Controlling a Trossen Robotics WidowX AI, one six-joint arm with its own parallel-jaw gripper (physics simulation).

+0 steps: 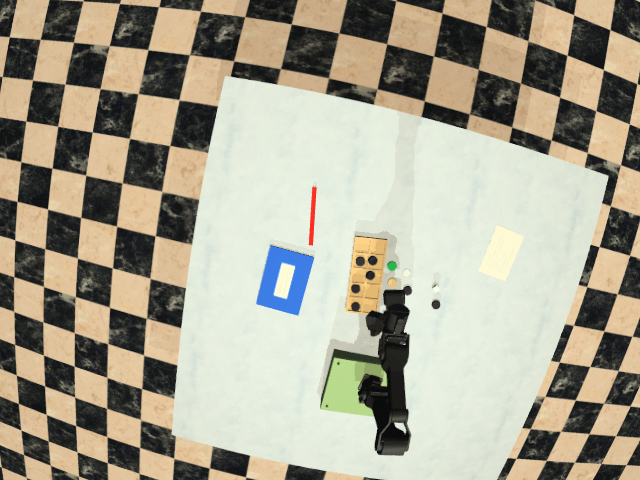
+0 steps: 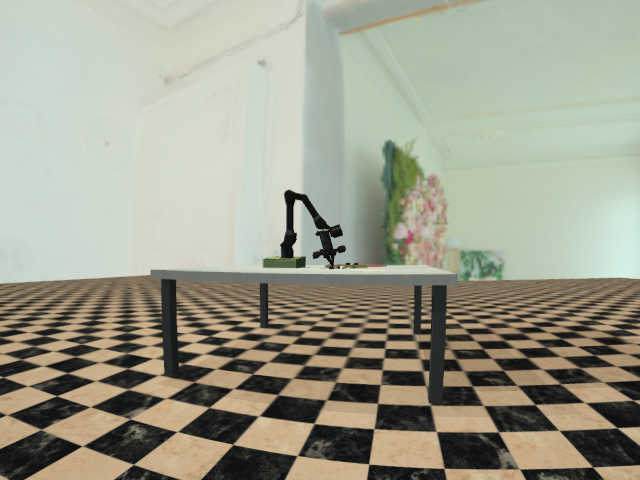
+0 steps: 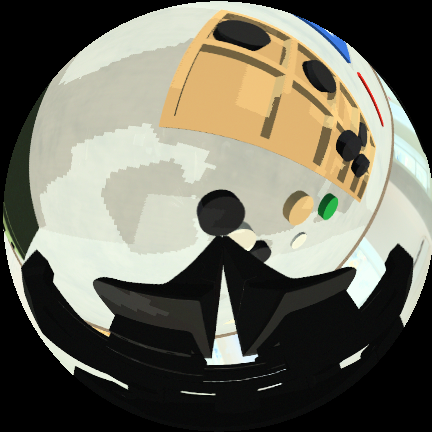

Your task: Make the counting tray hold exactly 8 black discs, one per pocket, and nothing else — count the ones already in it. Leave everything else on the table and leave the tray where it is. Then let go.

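The tan counting tray (image 1: 376,246) (image 3: 225,92) holds several black discs, one per pocket, such as one near its end (image 1: 355,305) (image 3: 241,34). Loose to its right lie a black disc (image 1: 408,290) (image 3: 220,211), a tan disc (image 1: 391,282) (image 3: 298,207), a green disc (image 1: 391,266) (image 3: 327,206) and a white disc (image 1: 407,272) (image 3: 299,240). Further right are a cream disc (image 1: 435,288) (image 3: 243,238) and another black disc (image 1: 435,304) (image 3: 261,250). My gripper (image 1: 395,296) (image 2: 329,261) (image 3: 221,241) is shut and empty, low over the table. The loose black disc lies just beyond its fingertips.
A blue mat (image 1: 268,281) with a cream rectangle lies left of the tray, and a red stick (image 1: 312,215) lies behind it. A cream pad (image 1: 501,252) lies far right. The arm stands on a green base (image 1: 347,381) (image 2: 285,262).
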